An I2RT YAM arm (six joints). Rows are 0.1 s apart.
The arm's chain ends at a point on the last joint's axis. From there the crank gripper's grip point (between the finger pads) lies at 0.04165 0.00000 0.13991 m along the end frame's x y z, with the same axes.
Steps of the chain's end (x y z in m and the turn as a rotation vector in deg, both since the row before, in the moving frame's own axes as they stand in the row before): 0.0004, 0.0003, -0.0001, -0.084, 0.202, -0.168; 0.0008, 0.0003, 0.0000, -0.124, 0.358, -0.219; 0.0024, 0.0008, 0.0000, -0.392, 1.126, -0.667; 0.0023, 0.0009, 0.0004, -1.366, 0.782, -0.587; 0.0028, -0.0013, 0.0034, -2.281, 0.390, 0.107; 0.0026, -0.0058, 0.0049, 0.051, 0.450, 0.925; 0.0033, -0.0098, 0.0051, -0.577, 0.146, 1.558; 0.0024, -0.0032, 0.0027, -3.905, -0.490, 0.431; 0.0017, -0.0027, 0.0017, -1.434, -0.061, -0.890
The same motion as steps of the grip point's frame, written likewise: 0.0009, 0.0004, -0.0002, -0.084, 0.202, -0.168; 0.0017, 0.0004, -0.0003, -0.124, 0.358, -0.219; 0.0051, 0.0013, -0.0008, -0.392, 1.126, -0.667; 0.0042, 0.0038, -0.0002, -1.366, 0.782, -0.587; 0.0037, 0.0043, 0.0030, -2.281, 0.390, 0.107; 0.0037, -0.0052, 0.0046, 0.051, 0.450, 0.925; 0.0036, -0.0073, 0.0050, -0.577, 0.146, 1.558; 0.0012, 0.0066, 0.0027, -3.905, -0.490, 0.431; 0.0016, 0.0002, 0.0017, -1.434, -0.061, -0.890
